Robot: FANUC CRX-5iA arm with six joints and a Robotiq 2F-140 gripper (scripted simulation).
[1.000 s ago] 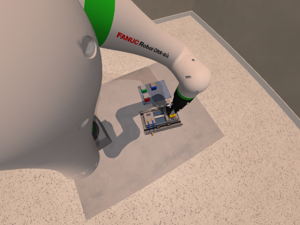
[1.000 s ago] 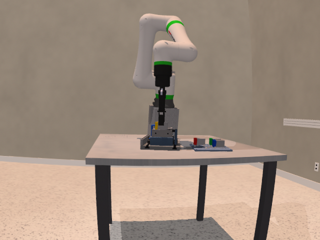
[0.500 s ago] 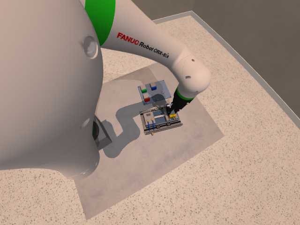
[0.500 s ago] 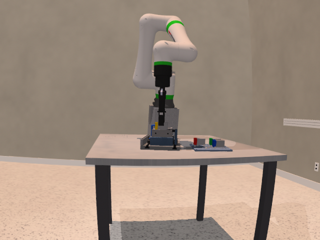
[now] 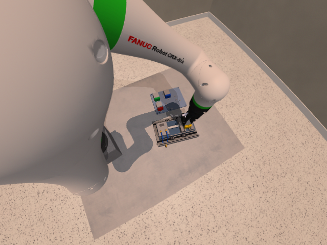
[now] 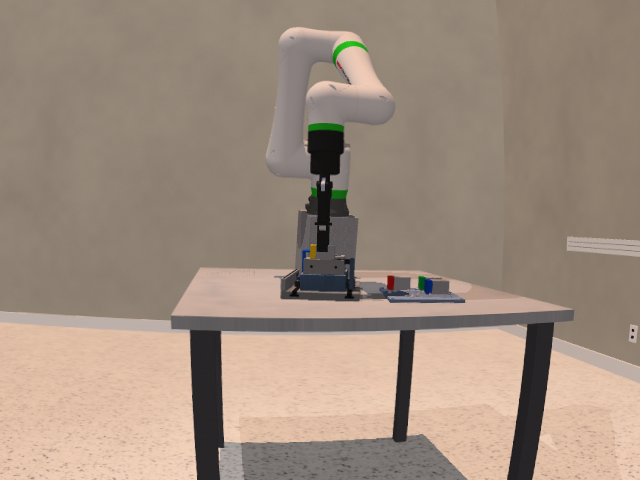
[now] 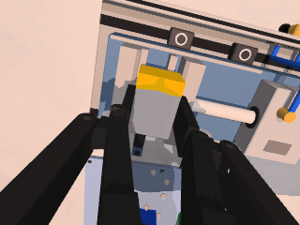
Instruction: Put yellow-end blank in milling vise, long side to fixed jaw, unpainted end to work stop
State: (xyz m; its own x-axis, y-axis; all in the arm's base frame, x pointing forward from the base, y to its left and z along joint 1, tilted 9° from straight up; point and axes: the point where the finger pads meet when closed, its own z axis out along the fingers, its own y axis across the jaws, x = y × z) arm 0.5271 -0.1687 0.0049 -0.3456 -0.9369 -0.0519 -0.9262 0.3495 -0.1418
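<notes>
Now: hand 30 mm above the yellow-ended blank. The rest, counted from my hand: work stop rod 20 mm ahead, 50 mm to the left, 60 mm below; then fixed jaw 30 mm ahead, 10 mm to the right, 70 mm below; then red-ended blank 50 mm behind, 240 mm to the left, 120 mm below.
</notes>
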